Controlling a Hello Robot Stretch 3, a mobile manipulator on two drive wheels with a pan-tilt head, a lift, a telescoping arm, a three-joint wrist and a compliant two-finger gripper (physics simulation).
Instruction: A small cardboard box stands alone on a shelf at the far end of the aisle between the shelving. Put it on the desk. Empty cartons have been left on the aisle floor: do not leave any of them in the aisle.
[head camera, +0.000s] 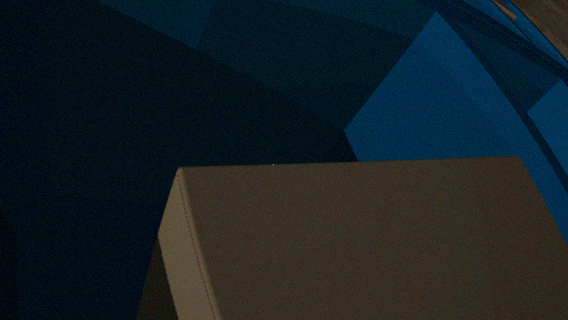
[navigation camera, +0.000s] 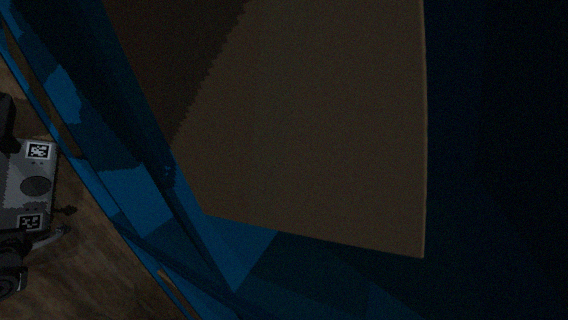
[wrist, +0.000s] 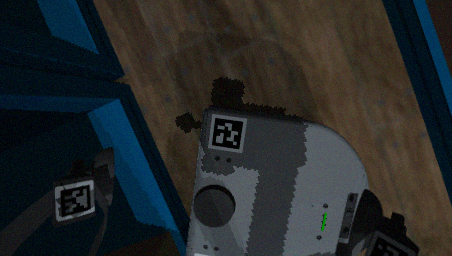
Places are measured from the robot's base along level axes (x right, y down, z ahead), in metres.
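Pixels of known places: gripper, fingertip midpoint: (wrist: 231, 187); robot's base, origin of the base link: (navigation camera: 35, 184) (wrist: 224, 176).
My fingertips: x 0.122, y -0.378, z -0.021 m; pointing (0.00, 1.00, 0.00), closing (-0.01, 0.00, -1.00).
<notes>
Ahead of a thing's pixels: the offset from my fingertips to its top centre. "pt": to the spot under its first point. Level surfaces: height alone.
My gripper (wrist: 231, 187) is open, with its two fingers wide apart at the lower left and lower right of the wrist view and nothing between them but the robot's own base below. A cardboard box {pt dx -0.145, dy -0.827, dz +0.181 m} (head camera: 350, 240) stands very close to the head camera, in a blue shelf compartment. A cardboard face {pt dx -0.192, dy -0.823, dz +0.154 m} (navigation camera: 320, 150) also fills the middle of the navigation view. I cannot tell whether this is the box the task names. The desk and cartons on the aisle floor do not show in these views.
Blue shelving (head camera: 425, 105) (navigation camera: 135, 192) (wrist: 120, 125) stands close beside the robot. More blue shelving (wrist: 417, 65) runs along the right of the wrist view. The grey robot base (wrist: 275, 200) (navigation camera: 37, 185) stands on the wooden floor {dy +0.377 m} (wrist: 330, 65) (navigation camera: 90, 270) between them. The light is dim.
</notes>
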